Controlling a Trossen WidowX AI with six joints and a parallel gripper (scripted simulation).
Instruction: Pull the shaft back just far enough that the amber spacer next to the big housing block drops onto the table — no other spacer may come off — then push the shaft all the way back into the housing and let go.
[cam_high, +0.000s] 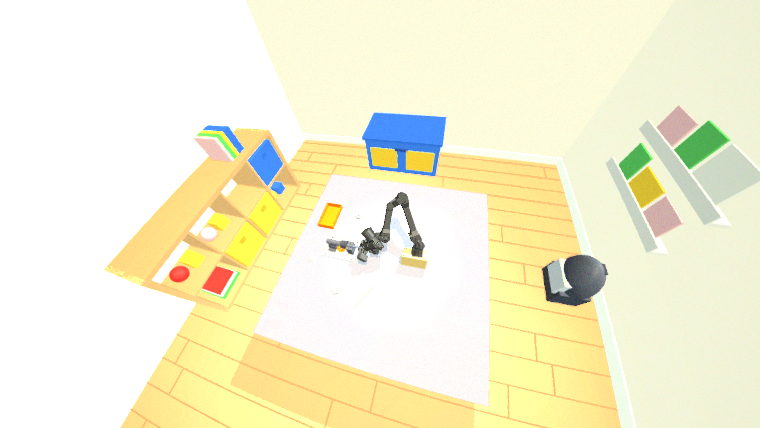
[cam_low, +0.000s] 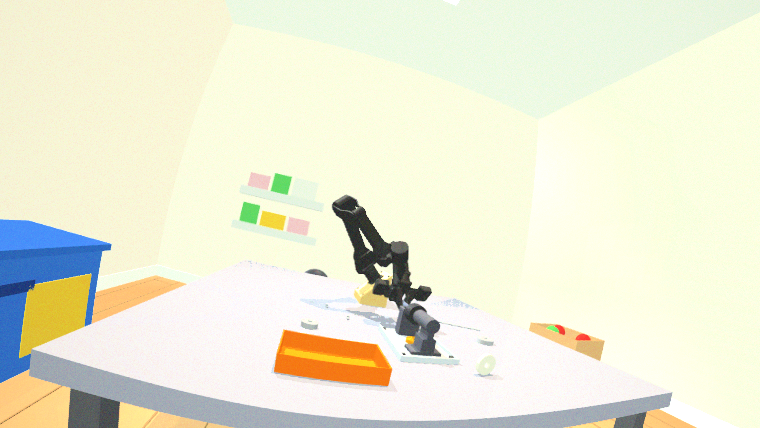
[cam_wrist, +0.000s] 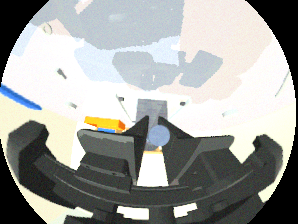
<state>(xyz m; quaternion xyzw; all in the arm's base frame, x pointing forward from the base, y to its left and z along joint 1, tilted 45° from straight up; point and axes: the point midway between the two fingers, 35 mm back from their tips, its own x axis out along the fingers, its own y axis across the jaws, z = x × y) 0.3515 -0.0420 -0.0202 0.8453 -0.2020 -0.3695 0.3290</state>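
Now: the amber spacer 13 cm ahead of my gripper tip, 1 cm to the right of it and 4 cm below it. From my gripper tip the other things lie so: orange tray 28 cm ahead, 26 cm to the right, 5 cm below; then grey shaft fixture 14 cm ahead, 1 cm to the right, 1 cm below.
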